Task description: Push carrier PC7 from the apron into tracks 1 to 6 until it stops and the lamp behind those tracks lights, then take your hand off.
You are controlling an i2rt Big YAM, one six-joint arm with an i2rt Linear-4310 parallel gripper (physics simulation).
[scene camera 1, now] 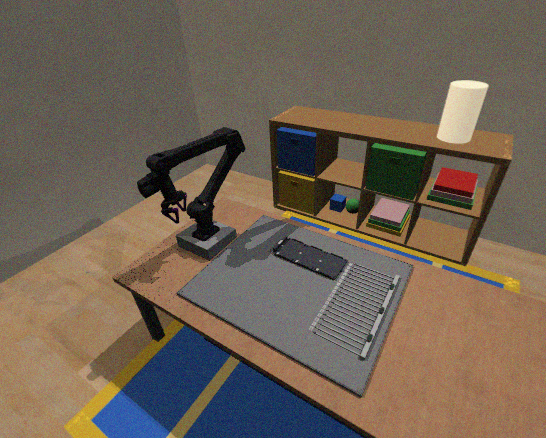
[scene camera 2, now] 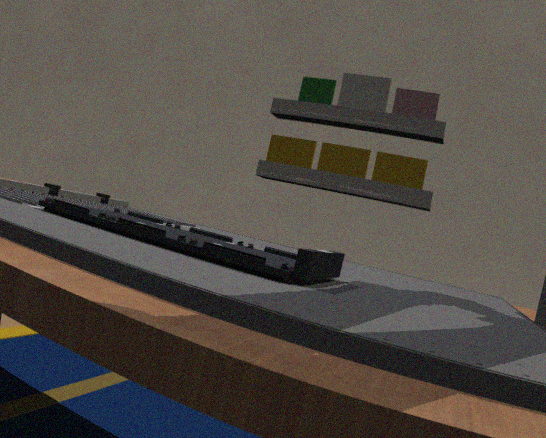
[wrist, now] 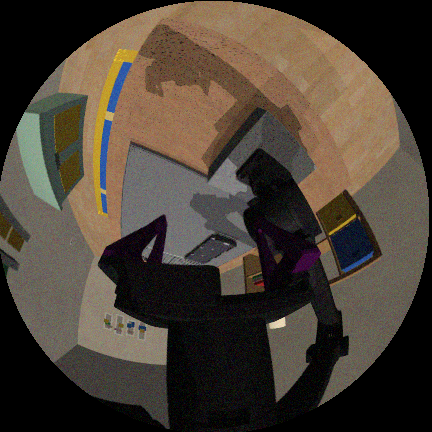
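A long dark flat carrier, which I take to be PC7, lies on the grey board. Its right end is close to the back part of the pale parallel tracks; contact is too small to tell. A raised block stands at its near end in scene camera 2. Small dark lamp-like blocks on the end bar look unlit. Track numbers are unreadable. My gripper is open and empty, high near the arm's base, away from the carrier.
The arm's grey base stands at the left end of the wooden table. A shelf unit with coloured boxes stands behind the table, with a white cylinder on top. The arm's shadow falls on the board.
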